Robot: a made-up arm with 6 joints.
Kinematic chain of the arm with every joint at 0, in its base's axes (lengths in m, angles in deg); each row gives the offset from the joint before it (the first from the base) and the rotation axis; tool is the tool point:
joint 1: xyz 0 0 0.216 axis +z
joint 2: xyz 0 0 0 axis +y
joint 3: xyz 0 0 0.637 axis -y
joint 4: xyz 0 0 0 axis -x
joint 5: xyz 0.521 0 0 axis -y
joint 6: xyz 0 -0.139 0 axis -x
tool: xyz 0 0 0
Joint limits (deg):
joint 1: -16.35..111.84
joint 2: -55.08..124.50
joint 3: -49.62..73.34
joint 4: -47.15..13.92
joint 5: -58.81..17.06
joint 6: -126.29..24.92
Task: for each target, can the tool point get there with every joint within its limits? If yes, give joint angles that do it. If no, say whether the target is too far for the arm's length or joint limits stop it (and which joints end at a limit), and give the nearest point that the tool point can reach.
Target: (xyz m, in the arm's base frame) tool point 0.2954 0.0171 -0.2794
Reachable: yes | joints 24.62 99.24 -23.10 -39.32 -24.98 -65.19
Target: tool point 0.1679 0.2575 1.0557
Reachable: yes | joints 83.14 -17.50 12.12 -12.08 -14.42 -85.19
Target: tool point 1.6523 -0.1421 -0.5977
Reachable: no: too far | nearest point 1.0372 -0.0892 -0.2948 | short by 0.688 m
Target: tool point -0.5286 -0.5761 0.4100
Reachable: no: joint limits stop it (at a limit: joint 2, joint 3, joint 4) | nearest point -0.5967 -0.6504 0.9681 | short by 0.567 m
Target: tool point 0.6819 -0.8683 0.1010
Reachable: no: joint limits stop it (at a limit: joint 1) | nearest point 0.8233 -0.3864 0.1010 | short by 0.502 m
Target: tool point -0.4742 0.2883 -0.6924
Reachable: no: joint limits stop it (at a limit: joint 1, joint 2, joint 4) | nearest point -0.0787 0.4504 -0.6700 | short by 0.428 m
